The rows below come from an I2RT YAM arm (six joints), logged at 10 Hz.
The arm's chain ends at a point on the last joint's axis. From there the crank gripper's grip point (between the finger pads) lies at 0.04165 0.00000 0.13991 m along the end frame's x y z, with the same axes.
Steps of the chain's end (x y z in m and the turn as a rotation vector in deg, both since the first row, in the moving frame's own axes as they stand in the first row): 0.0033, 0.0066, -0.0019, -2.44, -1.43, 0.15; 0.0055, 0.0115, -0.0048, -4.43, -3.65, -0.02; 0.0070, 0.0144, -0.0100, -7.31, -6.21, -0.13; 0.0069, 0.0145, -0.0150, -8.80, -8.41, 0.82; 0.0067, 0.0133, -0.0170, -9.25, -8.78, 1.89; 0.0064, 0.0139, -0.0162, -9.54, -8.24, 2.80; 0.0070, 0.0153, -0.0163, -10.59, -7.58, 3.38; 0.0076, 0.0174, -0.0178, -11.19, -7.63, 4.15; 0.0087, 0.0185, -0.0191, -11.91, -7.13, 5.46; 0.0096, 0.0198, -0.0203, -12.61, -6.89, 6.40
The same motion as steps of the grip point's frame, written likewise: -0.0002, 0.0127, -0.0010, -2.44, -1.43, 0.15; -0.0035, 0.0224, -0.0029, -4.43, -3.65, -0.02; -0.0083, 0.0324, -0.0075, -7.31, -6.21, -0.13; -0.0141, 0.0367, -0.0121, -8.80, -8.41, 0.82; -0.0154, 0.0372, -0.0142, -9.25, -8.78, 1.89; -0.0146, 0.0390, -0.0138, -9.54, -8.24, 2.80; -0.0125, 0.0433, -0.0147, -10.59, -7.58, 3.38; -0.0123, 0.0473, -0.0165, -11.19, -7.63, 4.15; -0.0104, 0.0509, -0.0185, -11.91, -7.13, 5.46; -0.0093, 0.0544, -0.0202, -12.61, -6.89, 6.40
